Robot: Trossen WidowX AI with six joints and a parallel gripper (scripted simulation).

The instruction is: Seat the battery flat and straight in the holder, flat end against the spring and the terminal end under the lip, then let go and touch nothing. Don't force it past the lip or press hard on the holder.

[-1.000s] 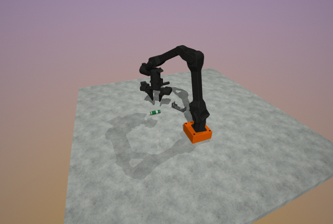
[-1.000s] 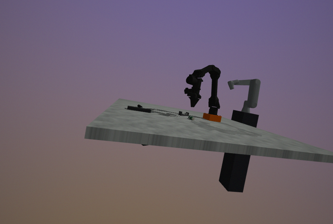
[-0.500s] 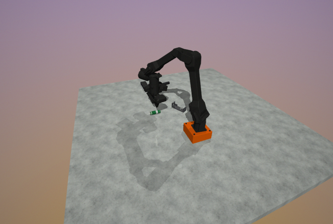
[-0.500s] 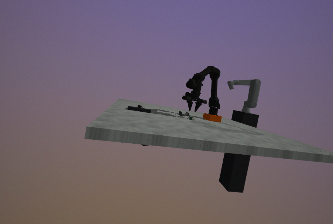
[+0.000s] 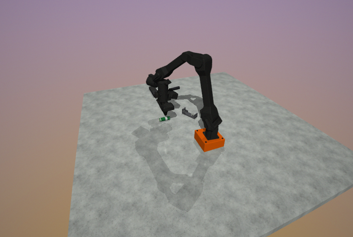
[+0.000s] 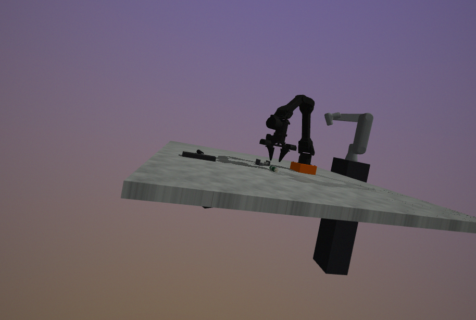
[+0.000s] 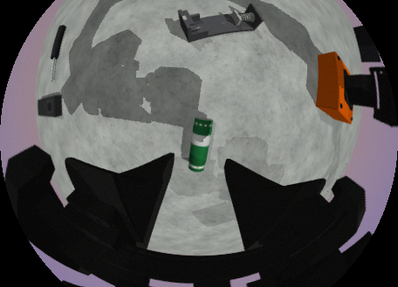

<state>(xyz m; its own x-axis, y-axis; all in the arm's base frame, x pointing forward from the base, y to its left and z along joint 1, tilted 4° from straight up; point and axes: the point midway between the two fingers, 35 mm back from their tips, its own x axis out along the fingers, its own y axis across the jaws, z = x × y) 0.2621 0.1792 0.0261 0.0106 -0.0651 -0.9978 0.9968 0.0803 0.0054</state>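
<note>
Right now my gripper tip is 4 cm above the battery. Round my gripper tip: screwdriver (37 cm ahead, 14 cm to the right, 4 cm below).
</note>
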